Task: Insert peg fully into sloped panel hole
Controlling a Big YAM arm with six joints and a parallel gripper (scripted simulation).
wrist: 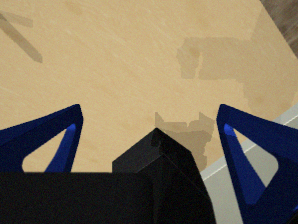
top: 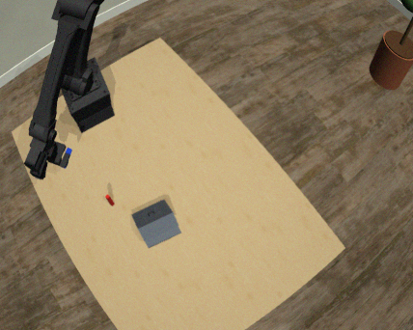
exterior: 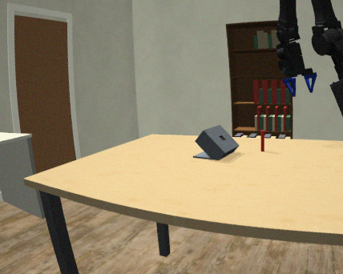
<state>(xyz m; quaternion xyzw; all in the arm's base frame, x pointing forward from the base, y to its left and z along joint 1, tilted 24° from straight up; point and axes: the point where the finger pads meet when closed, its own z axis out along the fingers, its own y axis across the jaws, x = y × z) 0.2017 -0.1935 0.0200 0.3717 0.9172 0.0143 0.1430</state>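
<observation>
Right now the peg is 18 cm below my hand, 15 cm ahead of it and 12 cm to the left of it.
</observation>
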